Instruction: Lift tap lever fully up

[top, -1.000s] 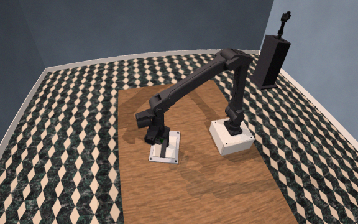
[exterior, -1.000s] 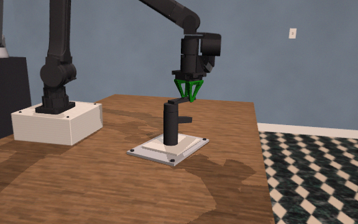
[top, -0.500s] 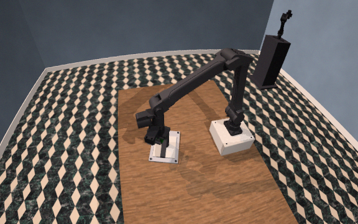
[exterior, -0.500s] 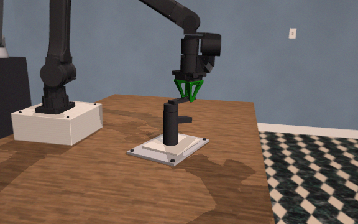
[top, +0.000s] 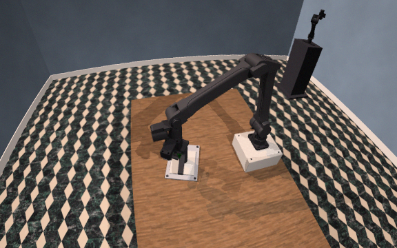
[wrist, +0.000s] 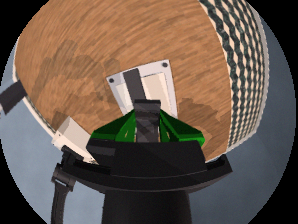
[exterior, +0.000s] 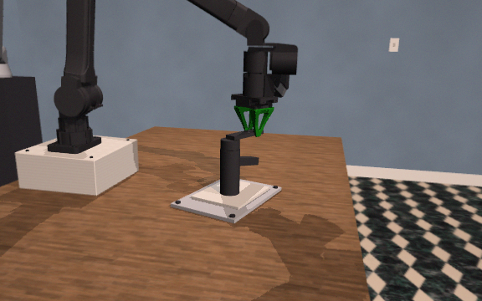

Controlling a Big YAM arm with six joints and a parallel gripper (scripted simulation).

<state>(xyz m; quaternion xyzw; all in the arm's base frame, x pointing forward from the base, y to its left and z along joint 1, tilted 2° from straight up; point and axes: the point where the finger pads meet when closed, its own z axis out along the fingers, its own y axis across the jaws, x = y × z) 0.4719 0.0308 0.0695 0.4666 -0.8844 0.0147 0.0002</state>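
Right now my hand is 60 mm above the black tap, 40 mm to the left of it and 30 mm past it. Round my hand: lever (20 mm to the right, 20 mm behind).
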